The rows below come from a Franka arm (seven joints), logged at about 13 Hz.
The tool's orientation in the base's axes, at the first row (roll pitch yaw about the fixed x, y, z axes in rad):
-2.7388, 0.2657, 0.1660
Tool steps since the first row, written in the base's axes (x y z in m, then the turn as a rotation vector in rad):
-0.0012, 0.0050, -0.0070, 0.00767, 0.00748, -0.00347
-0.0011, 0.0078, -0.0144, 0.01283, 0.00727, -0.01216
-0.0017, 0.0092, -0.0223, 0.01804, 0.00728, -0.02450
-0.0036, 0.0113, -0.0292, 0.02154, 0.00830, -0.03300
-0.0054, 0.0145, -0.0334, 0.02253, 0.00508, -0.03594
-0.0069, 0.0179, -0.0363, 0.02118, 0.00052, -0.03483
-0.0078, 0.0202, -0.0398, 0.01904, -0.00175, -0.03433
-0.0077, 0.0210, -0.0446, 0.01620, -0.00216, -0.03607
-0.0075, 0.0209, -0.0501, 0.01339, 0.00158, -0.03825
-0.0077, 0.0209, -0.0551, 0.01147, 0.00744, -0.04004
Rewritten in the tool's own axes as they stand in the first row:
0.0015, -0.0020, 0.0083, 0.00940, -0.00521, 0.00335
0.0040, -0.0018, 0.0158, 0.01656, -0.00147, 0.00943
0.0057, -0.0002, 0.0235, 0.02476, 0.00345, 0.01881
0.0060, 0.0004, 0.0309, 0.03049, 0.00590, 0.02564
0.0059, -0.0010, 0.0363, 0.03169, 0.01004, 0.02684
0.0058, -0.0032, 0.0405, 0.02938, 0.01376, 0.02468
0.0062, -0.0040, 0.0447, 0.02685, 0.01556, 0.02410
0.0077, -0.0029, 0.0492, 0.02454, 0.01646, 0.02636
0.0094, -0.0007, 0.0540, 0.02304, 0.01368, 0.03044
0.0105, 0.0011, 0.0585, 0.02262, 0.00885, 0.03465

